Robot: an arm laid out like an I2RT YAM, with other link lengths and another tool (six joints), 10 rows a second.
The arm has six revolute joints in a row. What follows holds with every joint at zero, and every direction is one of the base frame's. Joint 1 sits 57.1 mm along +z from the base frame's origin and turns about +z. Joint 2 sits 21.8 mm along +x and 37.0 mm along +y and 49.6 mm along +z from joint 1 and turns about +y. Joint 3 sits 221.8 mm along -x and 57.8 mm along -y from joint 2 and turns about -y. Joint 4 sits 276.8 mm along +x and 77.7 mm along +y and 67.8 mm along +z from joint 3 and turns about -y. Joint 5 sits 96.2 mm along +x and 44.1 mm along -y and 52.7 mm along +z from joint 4 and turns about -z. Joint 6 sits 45.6 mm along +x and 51.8 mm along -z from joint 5 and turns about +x. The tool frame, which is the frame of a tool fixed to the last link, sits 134.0 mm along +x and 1.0 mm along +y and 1.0 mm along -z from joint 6; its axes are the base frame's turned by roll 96.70, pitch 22.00 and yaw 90.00 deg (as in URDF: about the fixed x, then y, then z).
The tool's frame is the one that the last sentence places.
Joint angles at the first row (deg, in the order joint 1, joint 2, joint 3, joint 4, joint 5, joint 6):
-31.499, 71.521, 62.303, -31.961, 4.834, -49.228
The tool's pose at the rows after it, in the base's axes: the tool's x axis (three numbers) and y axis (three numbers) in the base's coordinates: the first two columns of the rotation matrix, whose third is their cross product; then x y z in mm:
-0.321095 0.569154 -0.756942 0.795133 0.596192 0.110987 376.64 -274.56 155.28
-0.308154 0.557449 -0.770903 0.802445 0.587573 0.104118 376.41 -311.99 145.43
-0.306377 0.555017 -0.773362 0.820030 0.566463 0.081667 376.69 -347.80 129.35
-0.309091 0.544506 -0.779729 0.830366 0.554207 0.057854 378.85 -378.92 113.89
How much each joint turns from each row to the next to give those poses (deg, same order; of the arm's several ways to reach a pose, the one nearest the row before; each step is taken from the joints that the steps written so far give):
-5.462, 4.084, 0.943, 5.495, -3.070, -3.593
-4.406, 5.132, 1.513, 4.710, -2.426, -2.780
-3.130, 6.673, 3.057, 3.400, -0.436, -1.960
-2.261, 6.380, 3.160, 3.393, -0.159, -1.933

